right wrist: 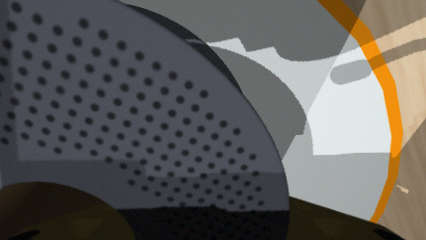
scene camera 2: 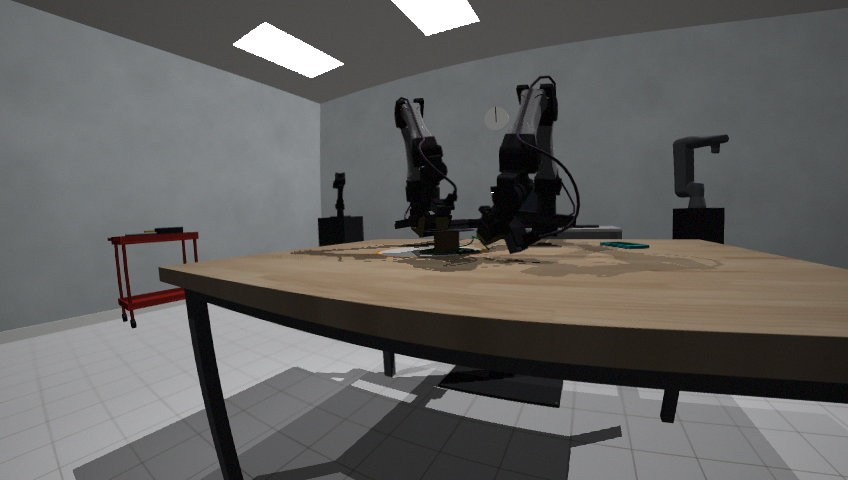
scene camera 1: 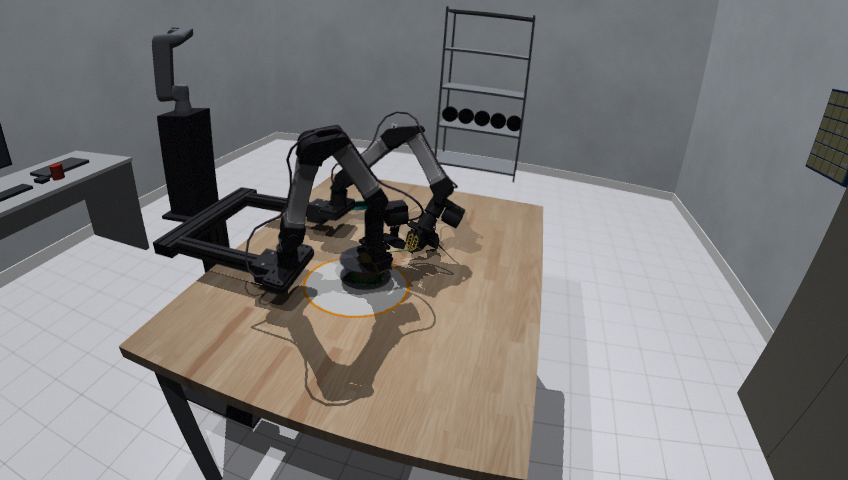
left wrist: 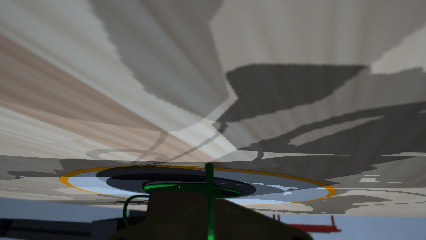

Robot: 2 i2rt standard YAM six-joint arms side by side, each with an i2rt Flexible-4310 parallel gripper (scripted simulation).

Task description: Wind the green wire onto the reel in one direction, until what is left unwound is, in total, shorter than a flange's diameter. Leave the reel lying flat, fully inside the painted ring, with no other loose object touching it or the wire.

Labels:
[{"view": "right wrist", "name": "right gripper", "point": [208, 205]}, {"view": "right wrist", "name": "dark reel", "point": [108, 108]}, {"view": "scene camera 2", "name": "left gripper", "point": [483, 244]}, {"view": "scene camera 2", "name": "right gripper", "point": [430, 236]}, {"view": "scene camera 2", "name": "dark reel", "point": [448, 239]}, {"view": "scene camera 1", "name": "left gripper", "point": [409, 252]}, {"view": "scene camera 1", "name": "right gripper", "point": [374, 270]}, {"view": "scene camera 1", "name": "dark reel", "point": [350, 258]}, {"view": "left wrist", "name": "left gripper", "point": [210, 209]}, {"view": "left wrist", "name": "dark reel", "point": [130, 182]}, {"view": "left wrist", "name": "orange painted ring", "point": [63, 178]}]

